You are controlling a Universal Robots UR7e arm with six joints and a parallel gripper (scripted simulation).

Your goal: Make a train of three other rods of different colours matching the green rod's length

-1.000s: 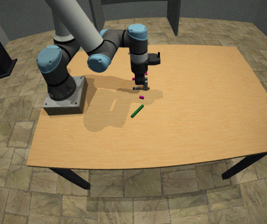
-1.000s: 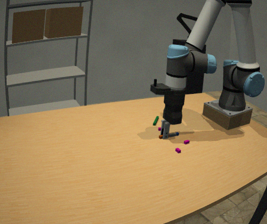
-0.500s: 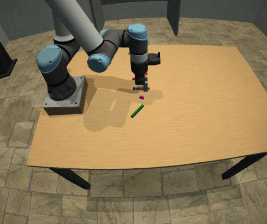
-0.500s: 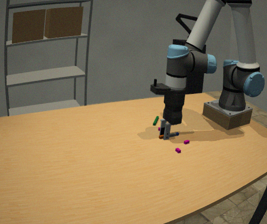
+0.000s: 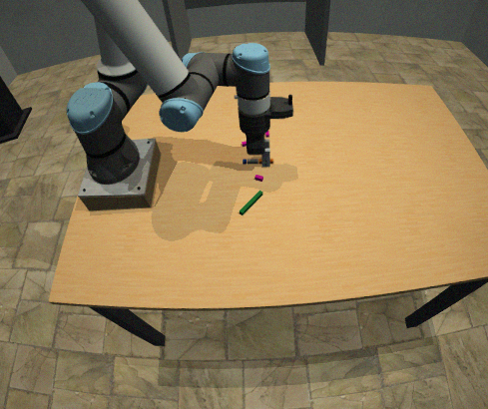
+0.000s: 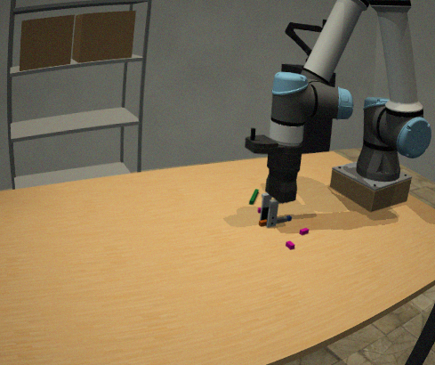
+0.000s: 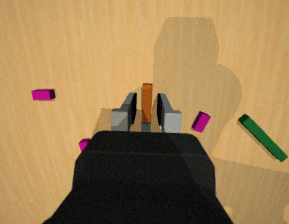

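The orange rod lies 1 cm below my hand. From my hand the other things lie so: grey rod (4 cm behind, 1 cm to the left, 1 cm below); then blue rod (6 cm behind, 1 cm to the left, 1 cm below); then green rod (6 cm behind, 13 cm to the right, 1 cm below).
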